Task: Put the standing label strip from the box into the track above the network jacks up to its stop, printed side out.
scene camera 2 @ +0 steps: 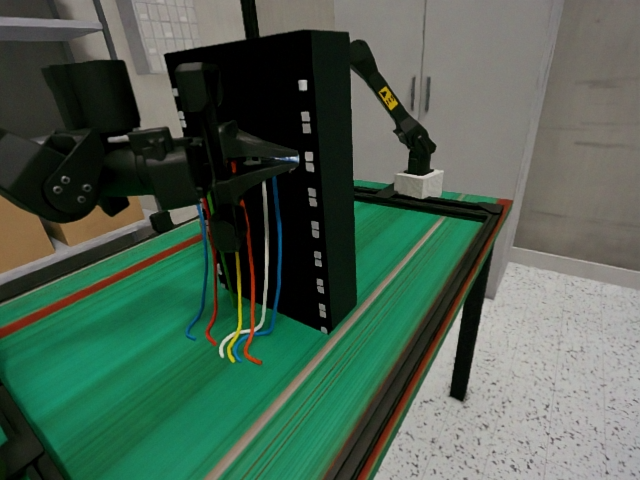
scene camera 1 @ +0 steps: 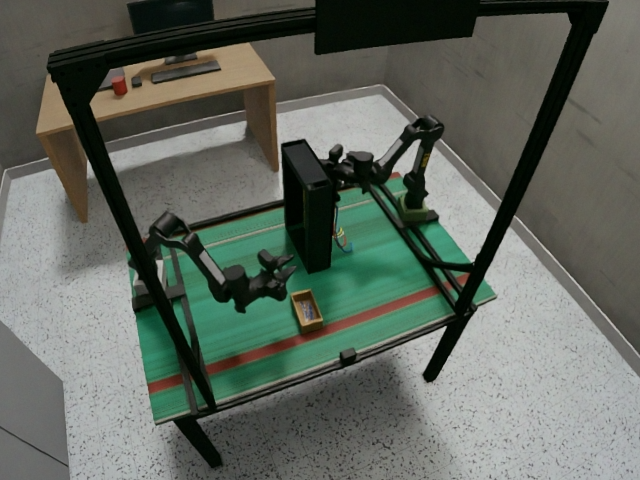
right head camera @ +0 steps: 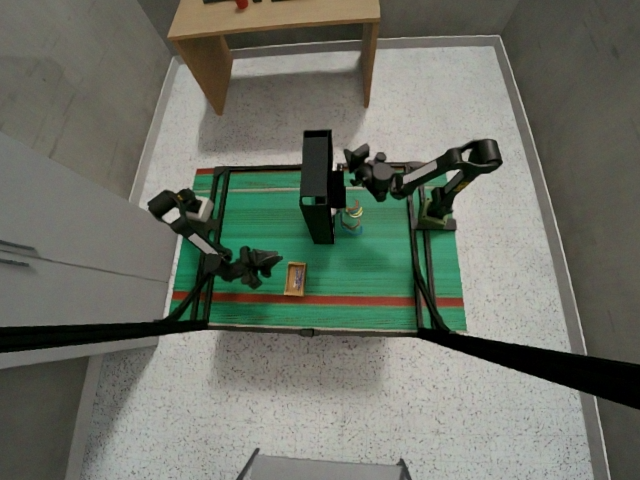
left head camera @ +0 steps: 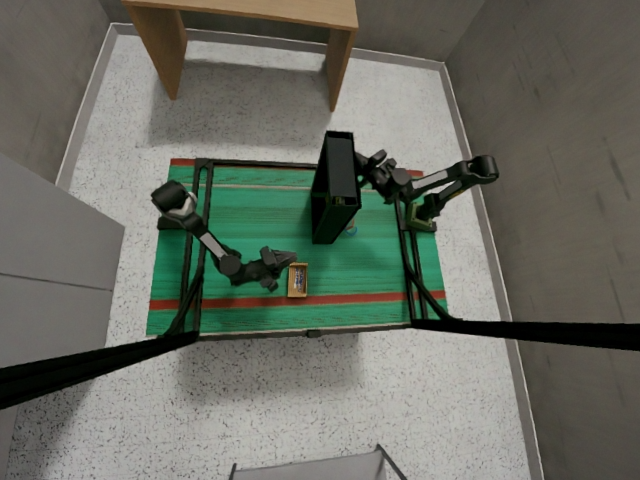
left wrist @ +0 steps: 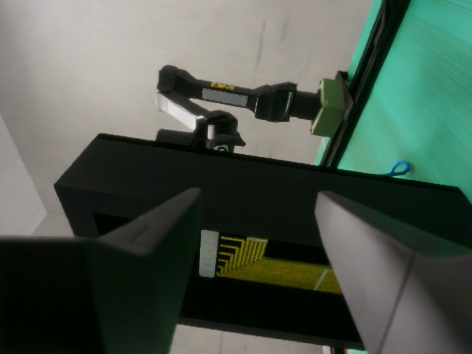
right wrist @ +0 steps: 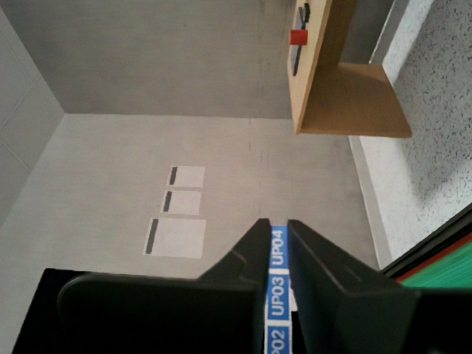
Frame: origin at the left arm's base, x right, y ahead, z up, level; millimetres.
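Where they show: left gripper, fingertip midpoint: (scene camera 1: 294, 260) (right head camera: 280, 255) (left head camera: 296, 255) (left wrist: 259, 200); right gripper, fingertip midpoint: (scene camera 2: 298, 158) (right head camera: 344, 150) (right wrist: 277, 229); left arm's base, link origin: (scene camera 2: 418, 171) (right head camera: 194, 206); right arm's base, link origin: (scene camera 1: 413, 203) (right head camera: 436, 210) (left head camera: 422, 213) (left wrist: 316, 106).
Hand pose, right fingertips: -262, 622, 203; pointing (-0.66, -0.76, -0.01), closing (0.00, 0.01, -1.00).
Note:
Each offset is from my right fingertips to the top centre of the thing, as dx, dy, dz. "spot": to the spot under its first point. Level surfaces: height alone.
My right gripper (scene camera 2: 297, 159) (right wrist: 277, 229) is shut on a label strip @(+34, +2, +5) (right wrist: 278, 300) with white UP02, UP03 and UP04 print on blue. It holds the strip by the jack-side face of the upright black rack @(+154, -56, +118) (left head camera: 341, 160) (right head camera: 315, 170) (scene camera 1: 319, 232) (scene camera 2: 336, 180), in the upper half. The fingers hide most of the strip in scene camera 2. I cannot make out the track or jacks. The box @(+452, -94, -232) (left head camera: 297, 296) (right head camera: 286, 279) (scene camera 1: 312, 327) holds blue-and-white pieces. My left gripper (left head camera: 295, 256) (right head camera: 280, 257) (scene camera 1: 293, 262) (left wrist: 259, 200) is open and empty, above and left of the box.
Several coloured cables @(spot: +52, +4, -101) (scene camera 2: 279, 232) hang from the rack's face to the green table @(dz -281) (scene camera 2: 129, 382). In the left wrist view, yellow lines @(spot: +92, -40, -136) (left wrist: 290, 272) and a white block @(+146, -17, -3) (left wrist: 208, 254) show inside the rack. Black frame bars (scene camera 1: 522, 175) stand around the table.

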